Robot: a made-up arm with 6 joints. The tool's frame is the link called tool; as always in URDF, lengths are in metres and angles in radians.
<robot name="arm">
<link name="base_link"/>
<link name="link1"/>
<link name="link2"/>
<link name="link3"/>
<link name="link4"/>
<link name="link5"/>
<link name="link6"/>
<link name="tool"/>
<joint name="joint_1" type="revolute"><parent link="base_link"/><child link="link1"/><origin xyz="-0.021 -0.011 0.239" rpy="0 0 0"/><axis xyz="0 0 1"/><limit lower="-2.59" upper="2.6" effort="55" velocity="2.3"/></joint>
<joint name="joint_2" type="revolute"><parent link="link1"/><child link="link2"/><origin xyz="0.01 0.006 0.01" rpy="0 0 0"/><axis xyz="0.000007 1 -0.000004"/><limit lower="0.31" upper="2.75" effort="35" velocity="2.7"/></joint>
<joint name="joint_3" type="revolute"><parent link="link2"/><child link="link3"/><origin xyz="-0.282 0.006 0.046" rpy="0 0 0"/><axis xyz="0.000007 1 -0.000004"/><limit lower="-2.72" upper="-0.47" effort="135" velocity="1.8"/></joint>
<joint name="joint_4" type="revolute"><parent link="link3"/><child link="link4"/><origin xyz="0.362 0.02 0.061" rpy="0 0 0"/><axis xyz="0.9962 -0.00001 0.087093"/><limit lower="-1.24" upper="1.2" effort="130" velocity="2.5"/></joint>
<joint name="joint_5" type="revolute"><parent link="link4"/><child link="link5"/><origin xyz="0.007 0.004 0.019" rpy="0 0 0"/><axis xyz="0.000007 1 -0.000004"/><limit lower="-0.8" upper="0.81" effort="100" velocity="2.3"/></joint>
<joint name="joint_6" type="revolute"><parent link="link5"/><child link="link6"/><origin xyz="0.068 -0.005 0.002" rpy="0 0 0"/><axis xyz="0.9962 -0.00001 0.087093"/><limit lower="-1.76" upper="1.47" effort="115" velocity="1"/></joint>
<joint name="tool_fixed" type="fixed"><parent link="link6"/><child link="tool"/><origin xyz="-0.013 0.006 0.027" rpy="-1.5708 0 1.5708"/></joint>
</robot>
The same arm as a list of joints. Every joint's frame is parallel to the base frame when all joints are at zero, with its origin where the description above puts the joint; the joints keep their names.
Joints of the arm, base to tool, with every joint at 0 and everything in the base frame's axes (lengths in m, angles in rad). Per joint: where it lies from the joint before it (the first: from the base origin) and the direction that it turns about. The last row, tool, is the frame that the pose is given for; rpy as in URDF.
joint_1: origin -0.0210 -0.0110 0.2390 axis 0 0 1
joint_2: origin 0.0100 0.0060 0.0100 axis 0 1 0
joint_3: origin -0.2820 0.0060 0.0460 axis 0 1 0
joint_4: origin 0.3620 0.0200 0.0610 axis 0.9962 0 0.0871
joint_5: origin 0.0070 0.0040 0.0190 axis 0 1 0
joint_6: origin 0.0680 -0.0050 0.0020 axis 0.9962 0 0.0871
tool: origin -0.0130 0.0060 0.0270 rpy -1.5708 0.0000 1.5708
Joint limits (rad, base to tool): -2.5900..2.6000 0.3100..2.7500 -2.7200..-0.4700 -1.2400..1.2000 -0.8000..0.8100 -1.7600..1.4700

